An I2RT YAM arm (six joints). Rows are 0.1 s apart.
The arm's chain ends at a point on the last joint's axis. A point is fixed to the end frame.
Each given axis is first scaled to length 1.
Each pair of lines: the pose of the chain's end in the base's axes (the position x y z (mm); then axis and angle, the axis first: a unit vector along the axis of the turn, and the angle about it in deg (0 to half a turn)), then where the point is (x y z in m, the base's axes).
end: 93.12, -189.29, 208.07, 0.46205, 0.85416, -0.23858, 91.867
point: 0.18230 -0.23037 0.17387
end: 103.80, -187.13, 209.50, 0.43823, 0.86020, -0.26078, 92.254
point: 0.19200 -0.22955 0.17441
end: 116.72, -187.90, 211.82, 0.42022, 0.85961, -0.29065, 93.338
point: 0.20285 -0.23331 0.17536
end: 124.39, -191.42, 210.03, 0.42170, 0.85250, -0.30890, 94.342
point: 0.20864 -0.23958 0.17271
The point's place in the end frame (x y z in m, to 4 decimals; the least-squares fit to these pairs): 0.0429 0.0194 0.0927
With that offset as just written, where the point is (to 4 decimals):
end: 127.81, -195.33, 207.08, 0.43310, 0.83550, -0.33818, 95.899
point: 0.2086 -0.2485 0.1690
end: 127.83, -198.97, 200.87, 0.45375, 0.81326, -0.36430, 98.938
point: 0.2034 -0.2576 0.1601
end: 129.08, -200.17, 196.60, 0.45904, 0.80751, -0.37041, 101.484
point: 0.2015 -0.2603 0.1525
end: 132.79, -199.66, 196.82, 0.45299, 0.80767, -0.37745, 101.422
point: 0.2049 -0.2604 0.1531
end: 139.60, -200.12, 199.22, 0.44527, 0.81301, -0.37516, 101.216
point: 0.2124 -0.2601 0.1554
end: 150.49, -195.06, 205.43, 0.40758, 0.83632, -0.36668, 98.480
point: 0.2277 -0.2511 0.1642
